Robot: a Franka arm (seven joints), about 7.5 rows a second.
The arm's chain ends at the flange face. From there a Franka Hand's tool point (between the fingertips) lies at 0.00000 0.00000 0.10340 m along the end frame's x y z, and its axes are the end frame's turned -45 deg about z.
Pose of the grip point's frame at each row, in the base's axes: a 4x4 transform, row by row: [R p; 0 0 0 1], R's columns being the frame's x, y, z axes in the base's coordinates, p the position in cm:
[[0.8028 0.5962 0.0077 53.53], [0.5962 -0.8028 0.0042 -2.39], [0.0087 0.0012 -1.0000 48.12], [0 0 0 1]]
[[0.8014 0.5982 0.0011 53.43], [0.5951 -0.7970 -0.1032 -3.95], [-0.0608 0.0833 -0.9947 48.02], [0 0 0 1]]
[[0.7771 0.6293 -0.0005 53.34], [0.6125 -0.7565 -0.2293 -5.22], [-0.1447 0.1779 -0.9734 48.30], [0 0 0 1]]
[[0.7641 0.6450 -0.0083 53.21], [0.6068 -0.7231 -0.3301 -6.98], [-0.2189 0.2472 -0.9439 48.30], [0 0 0 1]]
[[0.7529 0.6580 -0.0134 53.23], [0.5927 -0.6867 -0.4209 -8.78], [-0.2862 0.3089 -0.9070 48.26], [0 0 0 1]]
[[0.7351 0.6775 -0.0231 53.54], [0.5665 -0.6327 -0.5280 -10.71], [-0.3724 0.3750 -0.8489 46.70], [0 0 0 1]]
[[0.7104 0.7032 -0.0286 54.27], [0.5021 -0.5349 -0.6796 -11.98], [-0.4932 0.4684 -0.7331 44.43], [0 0 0 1]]
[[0.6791 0.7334 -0.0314 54.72], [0.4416 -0.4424 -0.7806 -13.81], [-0.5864 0.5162 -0.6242 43.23], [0 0 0 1]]
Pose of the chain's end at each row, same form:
[[0.9892 -0.1461 0.0077 53.45], [-0.1461 -0.9892 0.0042 -2.43], [0.0070 -0.0053 -1.0000 58.46], [0 0 0 1]]
[[0.9897 -0.1437 0.0011 53.42], [-0.1428 -0.9844 -0.1032 -2.88], [0.0159 0.1019 -0.9947 58.31], [0 0 0 1]]
[[0.9945 -0.1045 -0.0005 53.35], [-0.1018 -0.9680 -0.2293 -2.85], [0.0235 0.2281 -0.9734 58.36], [0 0 0 1]]
[[0.9964 -0.0842 -0.0083 53.30], [-0.0822 -0.9404 -0.3301 -3.57], [0.0200 0.3296 -0.9439 58.06], [0 0 0 1]]
[[0.9977 -0.0671 -0.0134 53.37], [-0.0665 -0.9047 -0.4209 -4.43], [0.0161 0.4208 -0.9070 57.64], [0 0 0 1]]
[[0.9989 -0.0407 -0.0231 53.78], [-0.0468 -0.8480 -0.5280 -5.25], [0.0018 0.5285 -0.8489 55.48], [0 0 0 1]]
[[0.9996 -0.0051 -0.0286 54.57], [-0.0232 -0.7333 -0.6796 -4.95], [-0.0175 0.6800 -0.7331 52.01], [0 0 0 1]]
[[0.9988 0.0384 -0.0314 55.04], [-0.0006 -0.6251 -0.7806 -5.74], [-0.0496 0.7797 -0.6242 49.68], [0 0 0 1]]

